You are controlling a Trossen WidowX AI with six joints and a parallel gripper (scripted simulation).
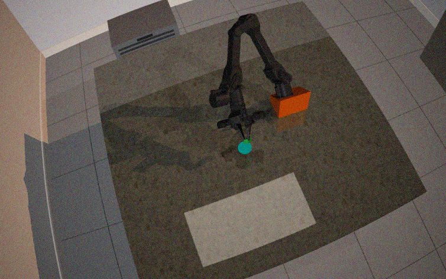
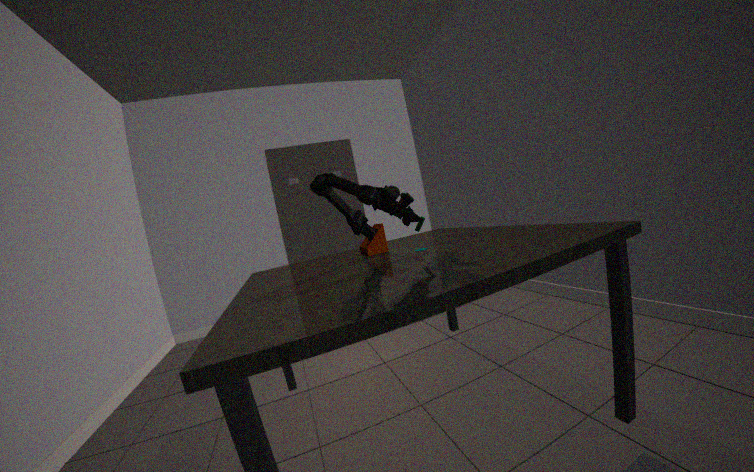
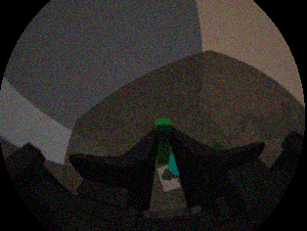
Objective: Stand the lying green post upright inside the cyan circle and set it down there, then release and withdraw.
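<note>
The cyan circle lies 30 mm to the right of my gripper tip and 130 mm below it. From my gripper tip the other things lie so: green post (10 mm behind, 10 mm to the right, 20 mm below).
</note>
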